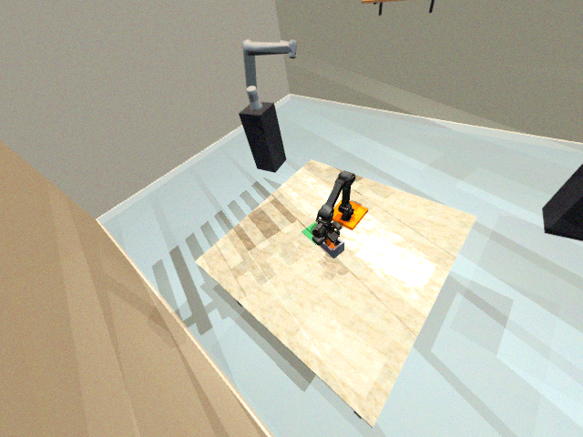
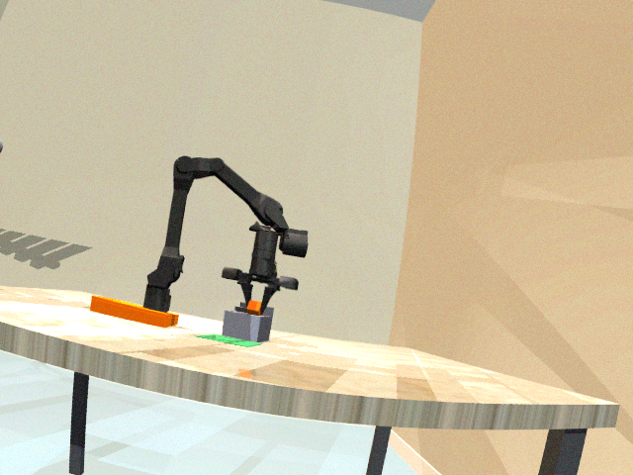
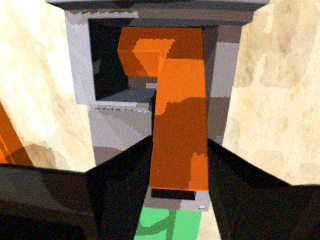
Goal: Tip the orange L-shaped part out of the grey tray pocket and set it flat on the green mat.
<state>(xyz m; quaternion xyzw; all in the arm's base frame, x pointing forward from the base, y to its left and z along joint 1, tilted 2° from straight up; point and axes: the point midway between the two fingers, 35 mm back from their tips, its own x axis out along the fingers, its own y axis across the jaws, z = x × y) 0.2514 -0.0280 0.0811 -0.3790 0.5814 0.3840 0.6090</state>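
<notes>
Right now my gripper tip is 40 mm to the right of the orange L-shaped part and 30 mm above it. Round my gripper tip: green mat 130 mm to the right, 80 mm below, 70 mm behind.
</notes>
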